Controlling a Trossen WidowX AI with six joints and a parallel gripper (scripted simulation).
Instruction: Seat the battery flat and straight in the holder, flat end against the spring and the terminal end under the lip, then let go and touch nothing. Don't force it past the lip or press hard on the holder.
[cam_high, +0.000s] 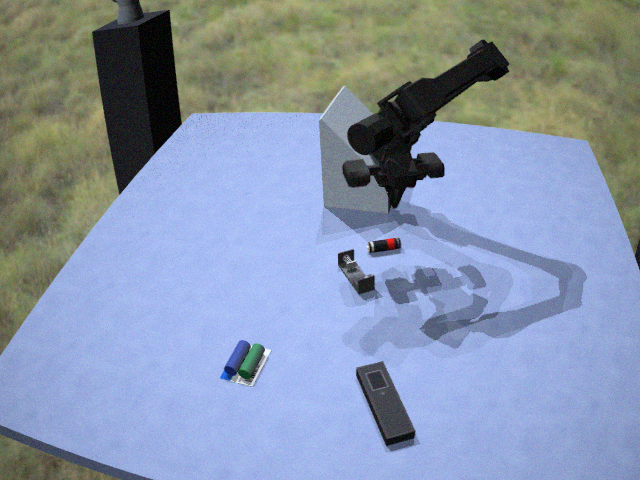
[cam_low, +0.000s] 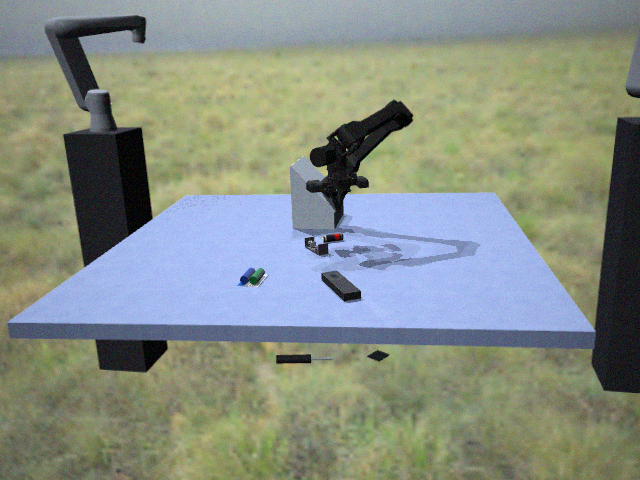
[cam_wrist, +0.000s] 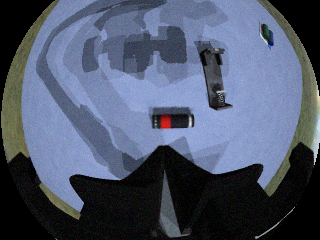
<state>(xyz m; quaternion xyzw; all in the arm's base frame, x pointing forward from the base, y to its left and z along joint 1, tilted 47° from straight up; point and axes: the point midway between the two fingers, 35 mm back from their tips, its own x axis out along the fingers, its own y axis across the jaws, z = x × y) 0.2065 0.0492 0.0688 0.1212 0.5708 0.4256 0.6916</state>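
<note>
My gripper tip is now 9 cm above the battery, 2 cm to the left of it and 1 cm short of it. Round my gripper tip: black remote-like slab (41 cm ahead, 8 cm below, 7 cm to the left).
</note>
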